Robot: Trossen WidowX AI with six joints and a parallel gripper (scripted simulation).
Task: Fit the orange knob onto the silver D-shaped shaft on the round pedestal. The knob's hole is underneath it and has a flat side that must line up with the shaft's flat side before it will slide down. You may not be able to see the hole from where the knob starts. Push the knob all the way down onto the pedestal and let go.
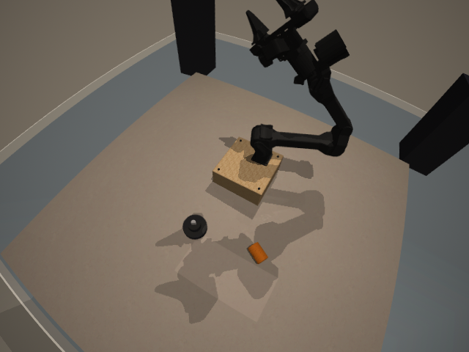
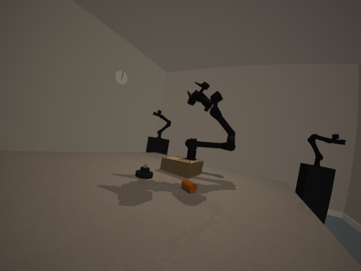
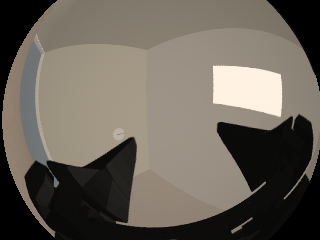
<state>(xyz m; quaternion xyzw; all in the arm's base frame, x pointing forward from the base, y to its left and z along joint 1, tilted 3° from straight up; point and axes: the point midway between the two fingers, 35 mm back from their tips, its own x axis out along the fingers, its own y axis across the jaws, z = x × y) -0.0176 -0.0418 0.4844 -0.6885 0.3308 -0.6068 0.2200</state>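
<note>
My gripper tip is now 340 mm short of the orange knob, 240 mm to the right of it and 570 mm above it. From my gripper tip the other things lie so: black round pedestal: 350 mm ahead, 560 mm below.
</note>
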